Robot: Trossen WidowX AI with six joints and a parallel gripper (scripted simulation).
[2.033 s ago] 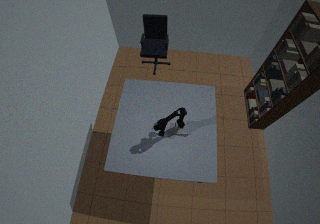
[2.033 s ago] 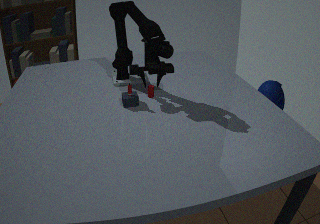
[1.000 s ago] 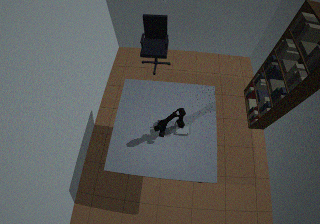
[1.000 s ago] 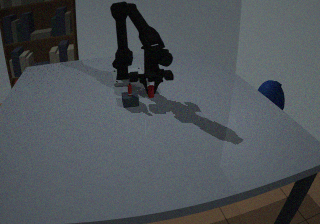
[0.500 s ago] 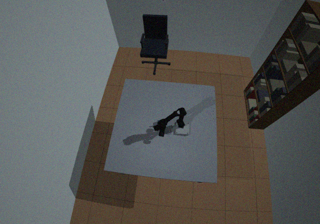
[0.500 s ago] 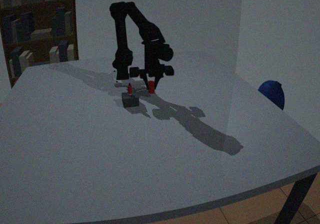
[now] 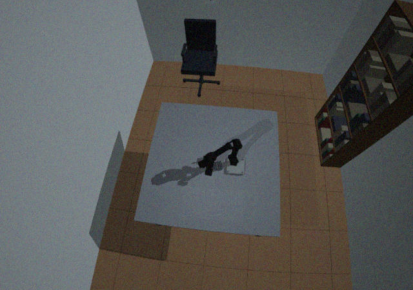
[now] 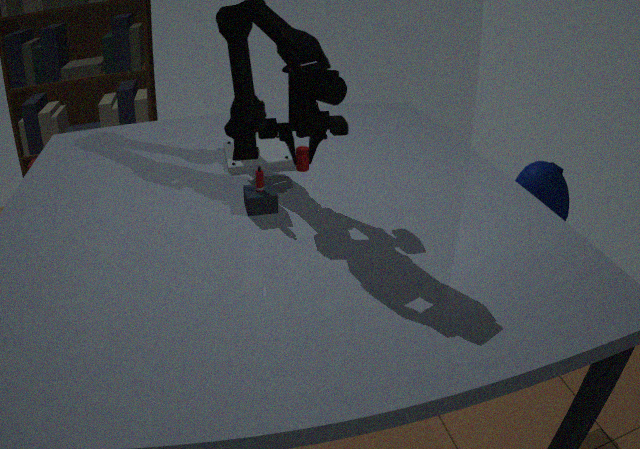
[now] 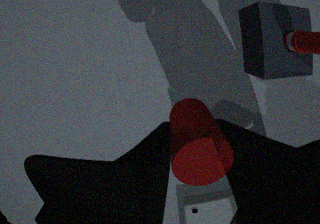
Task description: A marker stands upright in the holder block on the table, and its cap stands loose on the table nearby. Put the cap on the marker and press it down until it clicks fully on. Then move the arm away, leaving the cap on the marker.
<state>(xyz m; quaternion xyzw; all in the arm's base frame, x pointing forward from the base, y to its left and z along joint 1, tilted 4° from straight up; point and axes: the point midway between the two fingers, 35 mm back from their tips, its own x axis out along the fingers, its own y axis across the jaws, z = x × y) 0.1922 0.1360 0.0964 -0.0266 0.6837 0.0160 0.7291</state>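
Now: the dark holder block 6 cm ahead of my gripper tip, 9 cm to the right of it and 5 cm below it. Round my gripper tip: red cap: 1 cm above.
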